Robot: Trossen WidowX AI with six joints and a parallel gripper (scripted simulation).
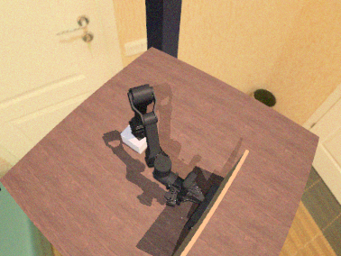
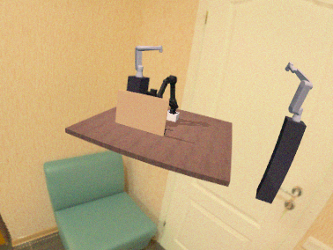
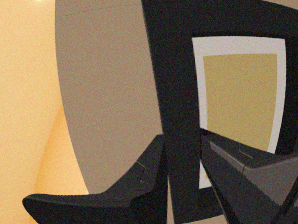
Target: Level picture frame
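My gripper tip is now 5 cm above the picture frame and 1 cm short of it. Also, from my gripper tip: wall panel 7 cm below, 2 cm ahead.
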